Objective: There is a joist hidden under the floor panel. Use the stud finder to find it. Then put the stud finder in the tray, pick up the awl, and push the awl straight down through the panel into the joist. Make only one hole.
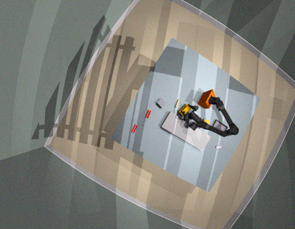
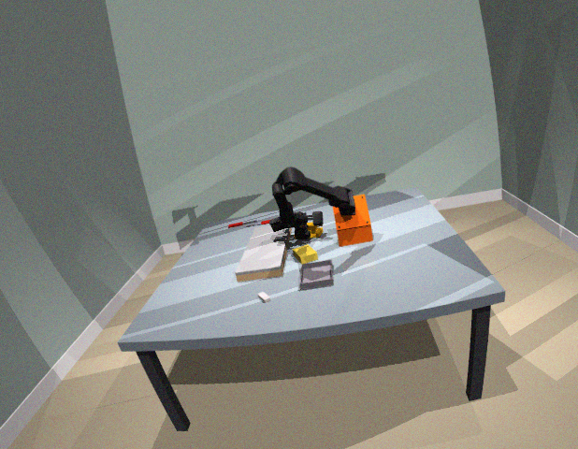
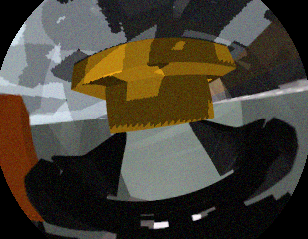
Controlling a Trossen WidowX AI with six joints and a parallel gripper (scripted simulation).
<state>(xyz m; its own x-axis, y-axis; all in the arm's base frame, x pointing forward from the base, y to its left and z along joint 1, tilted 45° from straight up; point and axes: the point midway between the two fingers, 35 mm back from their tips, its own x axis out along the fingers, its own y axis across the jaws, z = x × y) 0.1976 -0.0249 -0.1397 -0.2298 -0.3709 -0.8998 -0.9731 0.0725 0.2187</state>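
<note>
Right now the yellow stud finder is 30 mm to the left of my gripper tip, 20 mm below it and 20 mm ahead of it. Also, from my gripper tip: square window: 40 mm ahead, 20 mm to the left; then awl: 70 mm to the right, 60 mm below, 20 mm ahead; then grey block: 210 mm to the right, 90 mm ahead, 50 mm below.
</note>
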